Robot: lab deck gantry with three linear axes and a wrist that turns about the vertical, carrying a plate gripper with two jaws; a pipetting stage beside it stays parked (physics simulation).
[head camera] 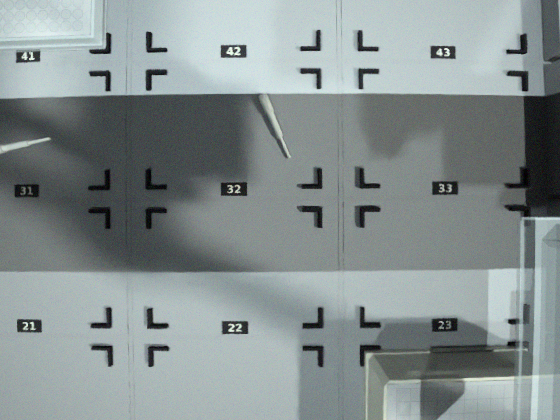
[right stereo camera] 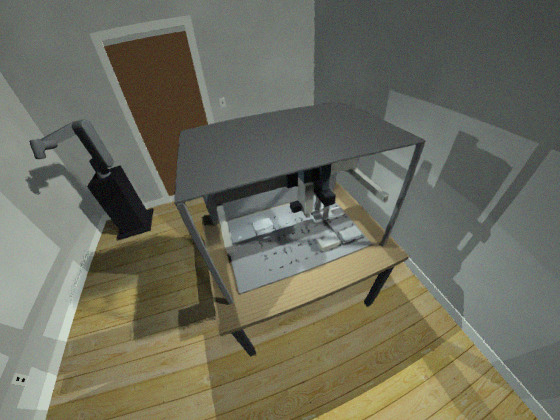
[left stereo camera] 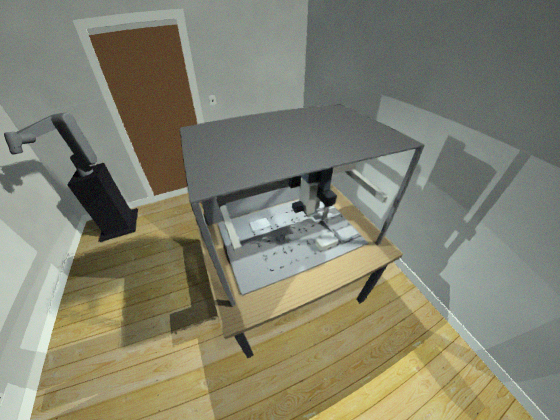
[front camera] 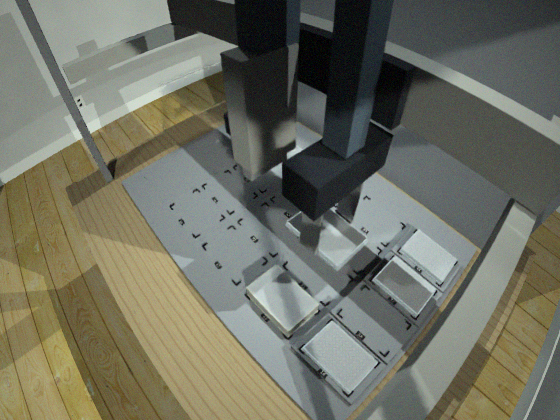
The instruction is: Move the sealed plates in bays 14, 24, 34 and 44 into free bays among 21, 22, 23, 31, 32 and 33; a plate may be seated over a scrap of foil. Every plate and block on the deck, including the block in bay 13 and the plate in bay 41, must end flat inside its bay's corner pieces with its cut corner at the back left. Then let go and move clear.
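Frame: origin at the robot's base, x up, y left, z back, level; centimetres.
Where they show: gripper, fingertip midpoint: point(right stereo camera: 321, 214) point(left stereo camera: 320, 214) point(front camera: 326, 232); robot's base, origin of the base link: point(right stereo camera: 270, 270) point(left stereo camera: 271, 270) point(front camera: 171, 206).
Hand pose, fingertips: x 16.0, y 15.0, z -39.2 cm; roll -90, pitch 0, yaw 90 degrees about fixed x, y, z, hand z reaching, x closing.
Note:
Things, the pixels of their top centre, and the offset from my fingertips. "*": a spot on its surface instead.
- sealed plate, middle of its top: point(front camera: 327, 230) point(right stereo camera: 321, 213) point(left stereo camera: 320, 213) dx +0.7, dy +0.0, dz +0.0 cm
- held plate's left part, surface spot: point(head camera: 545, 300) * dx +0.0, dy +2.2, dz +6.2 cm
- bay 14, surface spot: point(front camera: 340, 357) * dx -13.1, dy -11.1, dz -16.6 cm
- bay 34, surface spot: point(front camera: 405, 285) * dx -13.1, dy +10.2, dz -16.5 cm
- bay 44, surface spot: point(front camera: 428, 256) * dx -13.1, dy +20.5, dz -16.4 cm
- bay 24, surface spot: point(front camera: 372, 320) * dx -14.5, dy -0.4, dz -16.1 cm
- tan block, middle of its top: point(front camera: 282, 296) point(right stereo camera: 328, 239) point(left stereo camera: 326, 238) dx -11.8, dy -10.7, dz +0.0 cm
- bay 41 plate, middle of its top: point(front camera: 287, 151) point(left stereo camera: 259, 223) point(right stereo camera: 262, 223) dx -14.6, dy +21.4, dz +32.8 cm
- pale pipette tip, surface spot: point(head camera: 274, 125) * dx -15.5, dy +10.8, dz +13.3 cm
In the front view the gripper point(front camera: 330, 227) is shut on a sealed plate point(front camera: 345, 245) and holds it above the deck, near bay 23. The held plate's left part point(head camera: 545, 300) shows at the right of the head view, over the right edge of bay 23. Sealed plates sit in bay 14 point(front camera: 340, 357), bay 34 point(front camera: 405, 285) and bay 44 point(front camera: 428, 256); bay 24 point(front camera: 372, 320) holds no plate. The tan block point(front camera: 282, 297) point(head camera: 450, 395) stands at bay 13; I cannot tell whether it is flat. The bay 41 plate point(head camera: 45, 20) point(left stereo camera: 260, 224) shows partly in the head view; its cut corner is hidden.
A pale pipette tip point(head camera: 274, 125) lies in bay 32, and another tip point(head camera: 25, 145) lies in bay 31. The pale pipetting stage point(front camera: 262, 115) hangs beside the gripper. Black corner pieces mark the bays. A separate grey arm point(left stereo camera: 75, 135) stands left of the table.

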